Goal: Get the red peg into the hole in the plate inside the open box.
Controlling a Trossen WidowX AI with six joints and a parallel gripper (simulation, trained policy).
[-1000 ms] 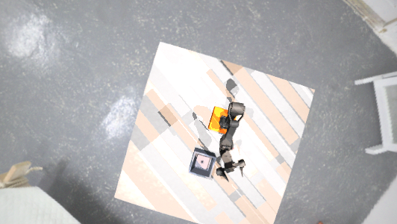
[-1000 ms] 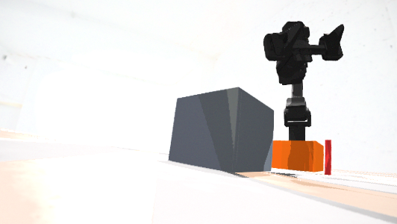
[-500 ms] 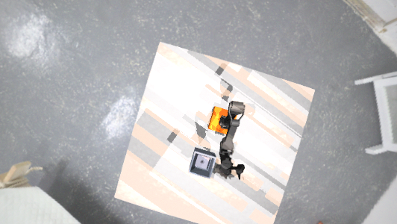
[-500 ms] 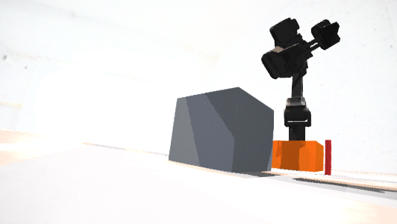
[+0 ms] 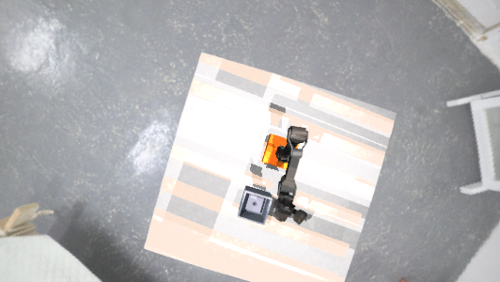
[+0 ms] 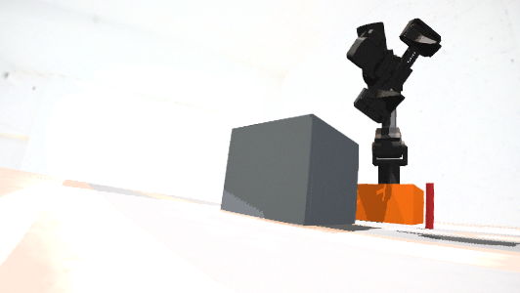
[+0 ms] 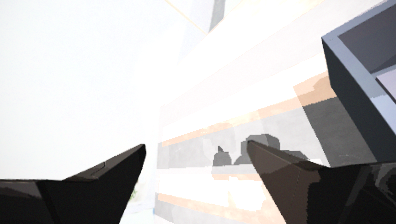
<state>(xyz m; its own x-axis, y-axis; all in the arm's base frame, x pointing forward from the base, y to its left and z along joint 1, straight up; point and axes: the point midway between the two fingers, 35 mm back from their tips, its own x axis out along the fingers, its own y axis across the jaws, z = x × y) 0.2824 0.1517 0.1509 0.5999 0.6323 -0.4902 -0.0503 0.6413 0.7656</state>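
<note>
Right now my gripper tip is 18 cm above the red peg, 15 cm past it and 3 cm to the left of it. The rest, counted from my gripper tip: plate 19 cm to the right, 18 cm below, 4 cm ahead.
</note>
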